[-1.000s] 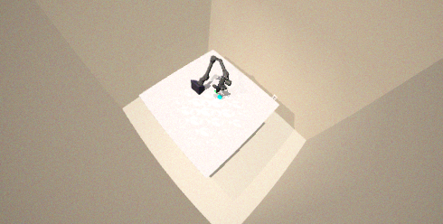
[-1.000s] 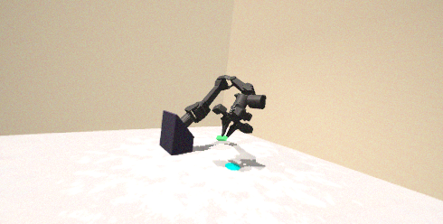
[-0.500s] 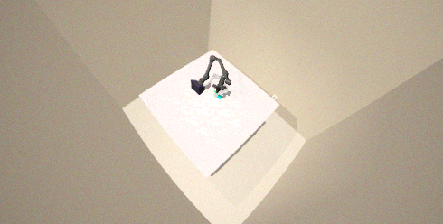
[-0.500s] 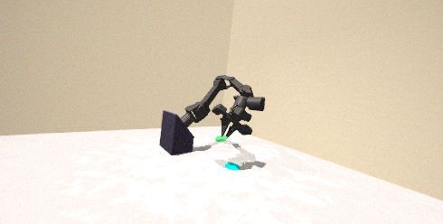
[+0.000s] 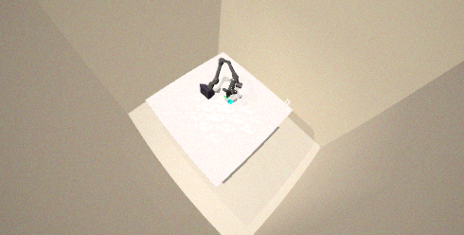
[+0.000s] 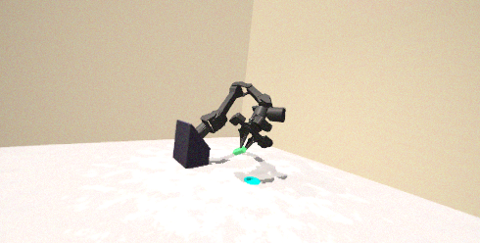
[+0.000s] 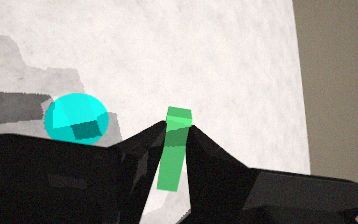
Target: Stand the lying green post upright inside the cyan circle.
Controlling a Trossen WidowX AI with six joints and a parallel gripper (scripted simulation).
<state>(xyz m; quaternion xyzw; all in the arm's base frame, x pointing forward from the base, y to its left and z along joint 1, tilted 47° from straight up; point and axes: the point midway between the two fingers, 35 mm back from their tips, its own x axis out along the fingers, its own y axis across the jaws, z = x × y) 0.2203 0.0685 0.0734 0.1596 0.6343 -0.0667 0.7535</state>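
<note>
My gripper tip is 110 mm above the cyan circle, 50 mm to the right of it and 20 mm short of it. From my gripper tip the other things lie so: green post (20 mm behind, 10 mm below).
</note>
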